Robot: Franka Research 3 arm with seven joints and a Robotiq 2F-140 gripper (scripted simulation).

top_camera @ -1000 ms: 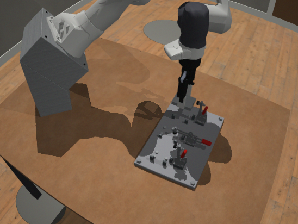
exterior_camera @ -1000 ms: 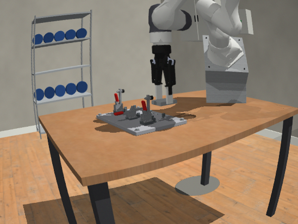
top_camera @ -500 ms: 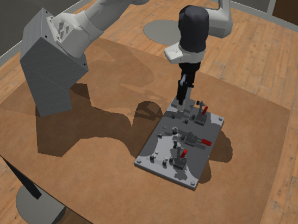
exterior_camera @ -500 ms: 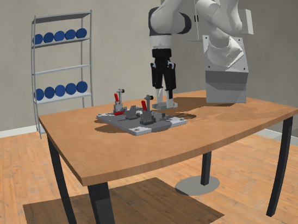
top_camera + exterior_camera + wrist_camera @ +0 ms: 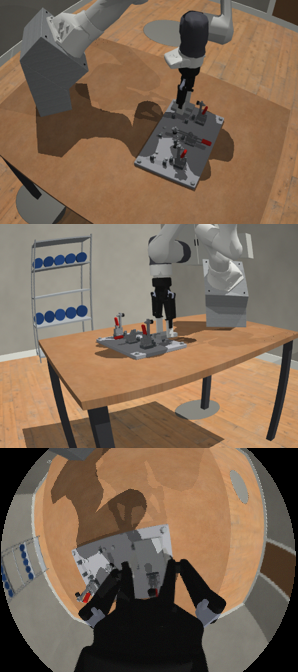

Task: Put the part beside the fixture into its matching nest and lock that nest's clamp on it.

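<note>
My hand is 10 cm short of the grey fixture plate, 8 cm to the left of it and 7 cm above it. Also, from my hand: toggle clamp 12 cm ahead, 7 cm to the right, 4 cm below; flat grey block 3 cm below.
</note>
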